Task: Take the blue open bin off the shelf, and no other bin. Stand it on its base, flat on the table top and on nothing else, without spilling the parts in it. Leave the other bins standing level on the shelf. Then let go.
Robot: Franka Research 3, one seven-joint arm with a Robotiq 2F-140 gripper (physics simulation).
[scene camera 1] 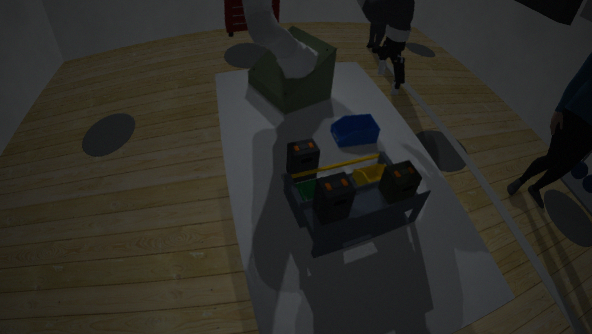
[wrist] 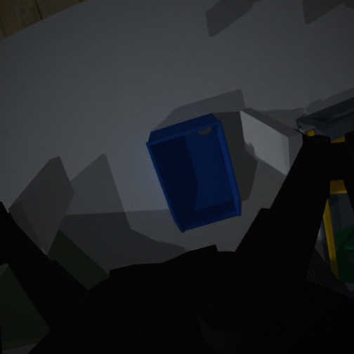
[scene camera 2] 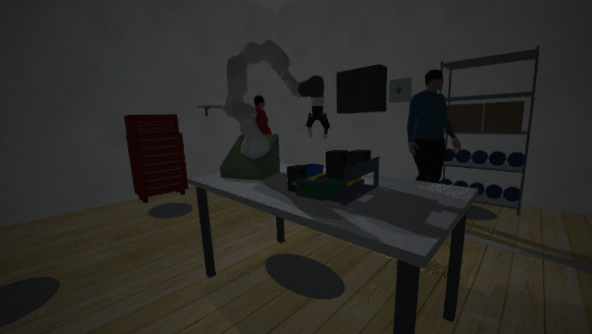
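Note:
The blue bin [scene camera 1: 356,131] [scene camera 2: 315,169] [wrist: 215,170] stands upright on the table top [scene camera 1: 232,130] [scene camera 2: 425,240], open side up, apart from the shelf. In the wrist view a grey round part shows at one end inside it; the rest of its inside is dark. My gripper [scene camera 1: 389,79] [scene camera 2: 318,134] [wrist: 153,152] is open and empty, high above the table, with its fingers spread well apart and not touching the bin. The grey shelf [scene camera 1: 370,222] [scene camera 2: 369,168] holds a yellow bin [scene camera 1: 367,175] and green bins [scene camera 1: 306,190] [scene camera 2: 332,189], partly hidden; they look level.
Dark boxes with orange marks [scene camera 1: 334,200] [scene camera 1: 400,182] stand at the shelf's upper part. Another dark box [scene camera 1: 303,160] [scene camera 2: 296,177] stands beside the shelf's front corner. The green arm base [scene camera 1: 310,90] [scene camera 2: 252,167] is at the table's far end.

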